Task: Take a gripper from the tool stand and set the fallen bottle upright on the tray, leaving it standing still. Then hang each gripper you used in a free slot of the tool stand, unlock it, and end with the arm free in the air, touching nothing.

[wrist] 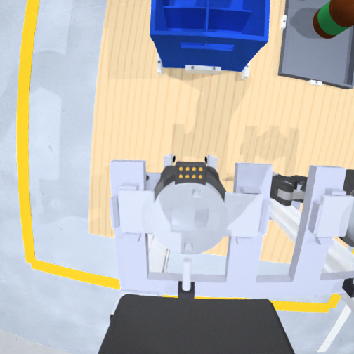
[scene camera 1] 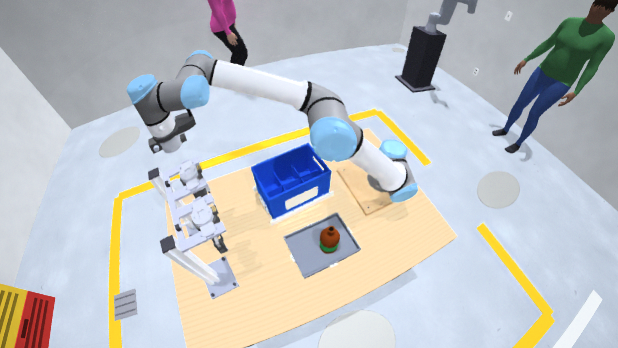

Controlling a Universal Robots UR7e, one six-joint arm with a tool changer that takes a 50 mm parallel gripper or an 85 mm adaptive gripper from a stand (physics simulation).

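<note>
The brown bottle with a green band [scene camera 1: 329,239] [wrist: 327,20] stands upright on the grey tray [scene camera 1: 305,257] [wrist: 310,65]. The arm's bare tool flange [scene camera 1: 171,145] is in the air above the tool stand [scene camera 1: 192,262] [wrist: 131,265], apart from it, with no gripper on it. The gripper under it [wrist: 190,159] hangs in a stand slot; its two fingertips show apart with nothing between them, and its round coupling plate faces up. A second gripper [scene camera 1: 219,244] hangs in the neighbouring slot; part of it shows at the right of the wrist view.
A blue divided crate [scene camera 1: 292,182] [wrist: 210,50] stands on the wooden table [scene camera 1: 260,300] [wrist: 135,110] between the stand and the arm's base. The stand's posts and crossbars rise at the table's left side. Two people stand on the floor beyond the table.
</note>
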